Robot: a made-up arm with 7 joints.
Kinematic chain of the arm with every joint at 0, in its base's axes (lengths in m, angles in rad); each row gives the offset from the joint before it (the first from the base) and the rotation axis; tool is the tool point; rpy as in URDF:
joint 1: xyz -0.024 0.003 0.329 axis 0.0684 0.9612 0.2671
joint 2: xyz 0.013 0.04 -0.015 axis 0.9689 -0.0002 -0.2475
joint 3: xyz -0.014 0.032 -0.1 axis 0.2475 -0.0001 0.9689
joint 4: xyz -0.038 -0.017 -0.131 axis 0.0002 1 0
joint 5: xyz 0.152 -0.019 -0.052 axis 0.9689 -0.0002 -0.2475
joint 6: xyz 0.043 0.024 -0.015 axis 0.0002 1 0
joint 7: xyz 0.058 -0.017 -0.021 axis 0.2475 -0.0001 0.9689
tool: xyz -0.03 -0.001 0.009 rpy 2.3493 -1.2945 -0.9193
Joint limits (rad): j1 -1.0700..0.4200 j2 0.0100..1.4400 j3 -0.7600..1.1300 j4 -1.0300..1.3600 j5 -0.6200..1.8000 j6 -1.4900..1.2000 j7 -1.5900..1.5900
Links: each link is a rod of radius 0.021 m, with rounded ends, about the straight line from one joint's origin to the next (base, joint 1, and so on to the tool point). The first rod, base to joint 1, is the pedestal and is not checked.
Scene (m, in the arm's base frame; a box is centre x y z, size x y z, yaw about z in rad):
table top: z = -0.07
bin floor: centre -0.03 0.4 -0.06 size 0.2 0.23 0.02 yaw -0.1
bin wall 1: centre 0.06 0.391 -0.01 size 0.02 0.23 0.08 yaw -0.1
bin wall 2: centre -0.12 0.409 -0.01 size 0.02 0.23 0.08 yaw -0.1
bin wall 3: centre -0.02 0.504 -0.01 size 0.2 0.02 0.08 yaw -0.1
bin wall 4: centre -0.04 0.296 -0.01 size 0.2 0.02 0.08 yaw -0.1
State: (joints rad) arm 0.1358 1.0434 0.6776 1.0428 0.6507 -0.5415 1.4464
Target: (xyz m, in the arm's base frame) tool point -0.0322 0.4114 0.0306
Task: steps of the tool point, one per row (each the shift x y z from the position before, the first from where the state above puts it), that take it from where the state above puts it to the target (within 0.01 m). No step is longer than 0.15 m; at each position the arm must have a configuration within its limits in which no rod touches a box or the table.
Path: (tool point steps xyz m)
1: -0.0675 -0.0644 -0.0579

